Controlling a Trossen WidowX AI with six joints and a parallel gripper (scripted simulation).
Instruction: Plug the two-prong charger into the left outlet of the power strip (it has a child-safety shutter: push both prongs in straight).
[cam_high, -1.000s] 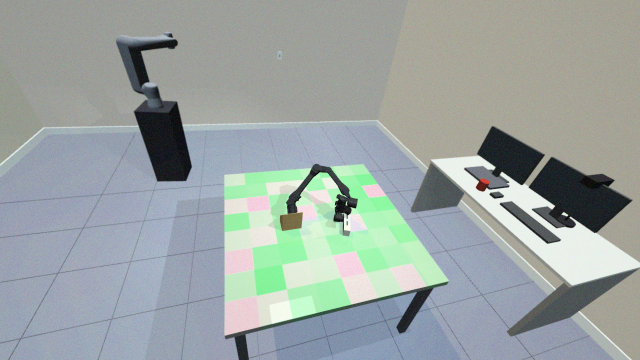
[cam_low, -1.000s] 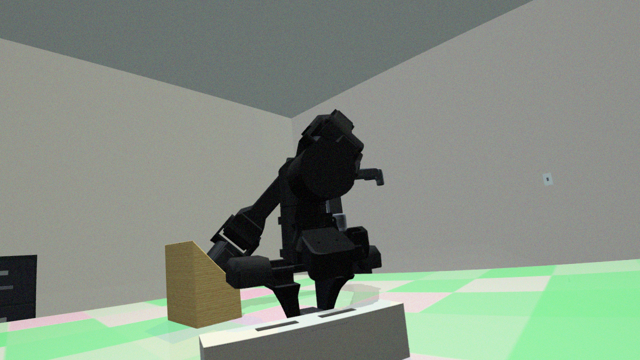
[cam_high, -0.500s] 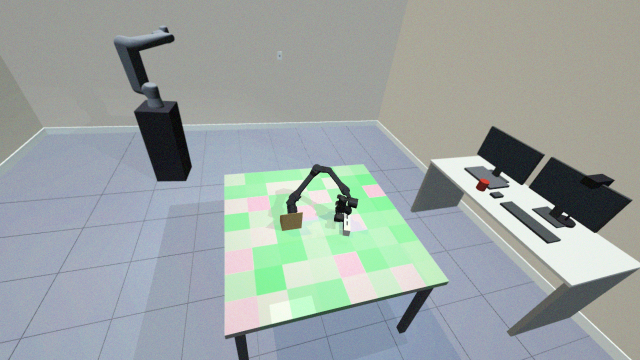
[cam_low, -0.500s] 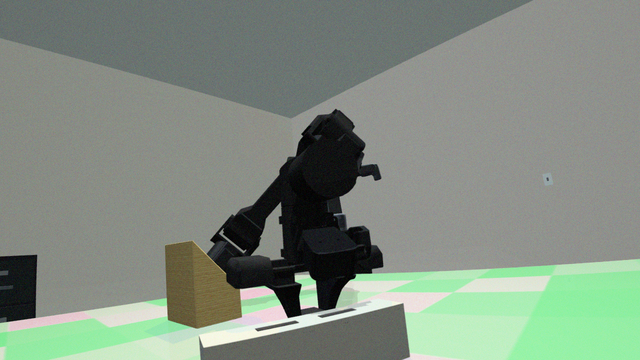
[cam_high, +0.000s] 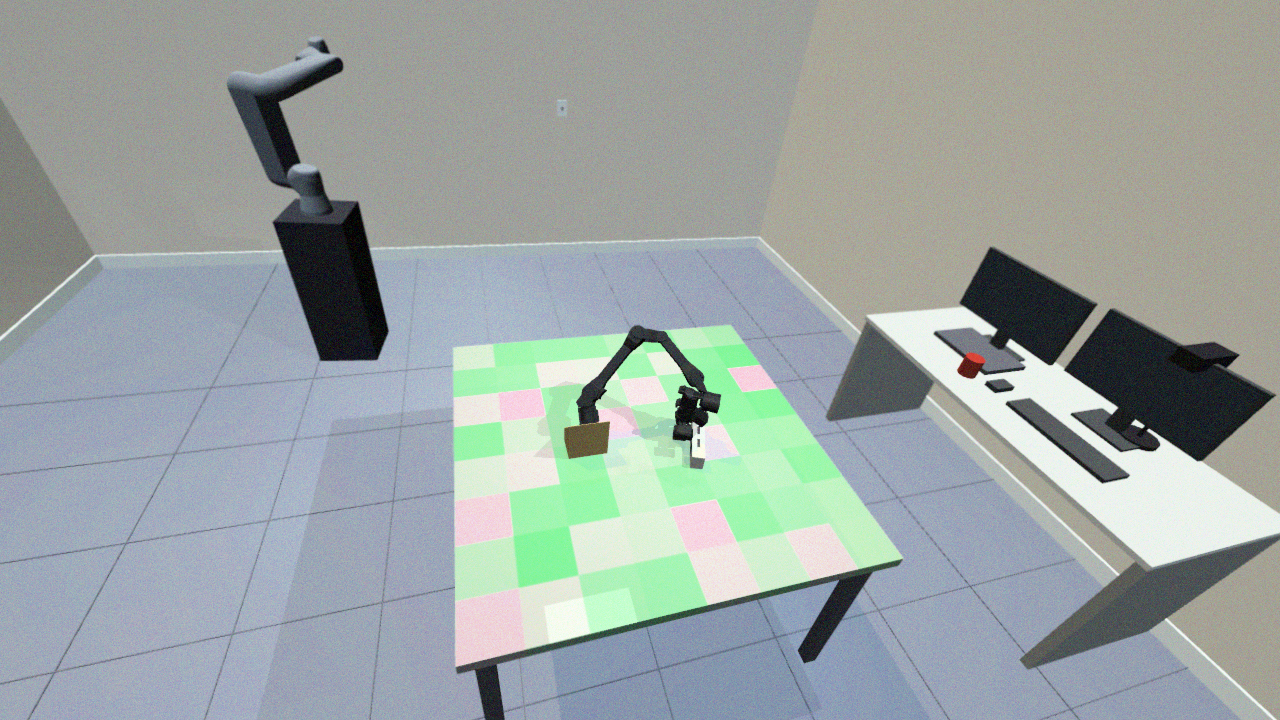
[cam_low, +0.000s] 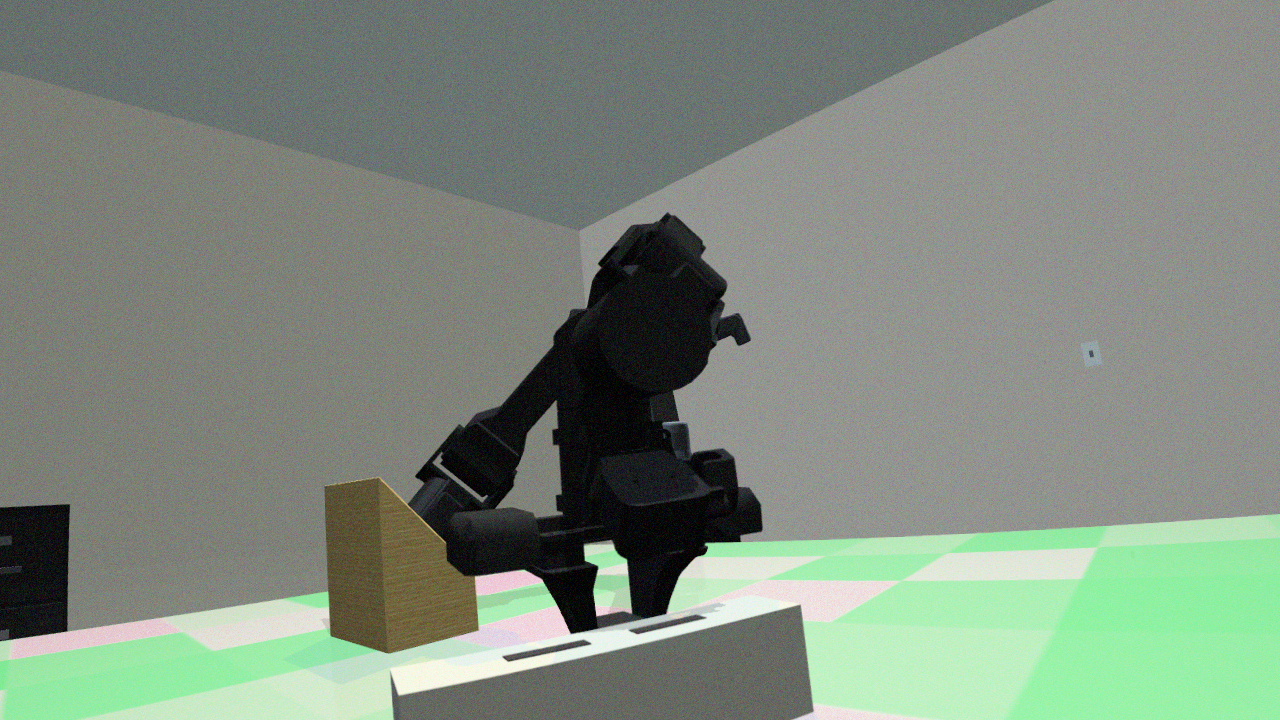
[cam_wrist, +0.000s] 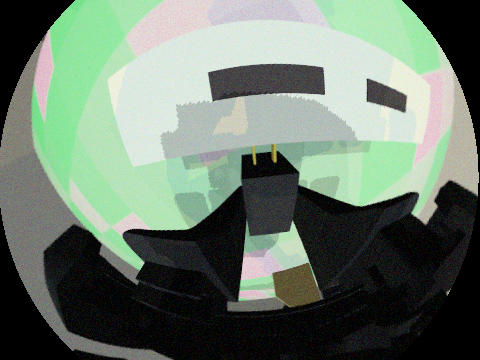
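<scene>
The black charger is 20 mm ahead of my gripper tip and 10 mm above it.
</scene>
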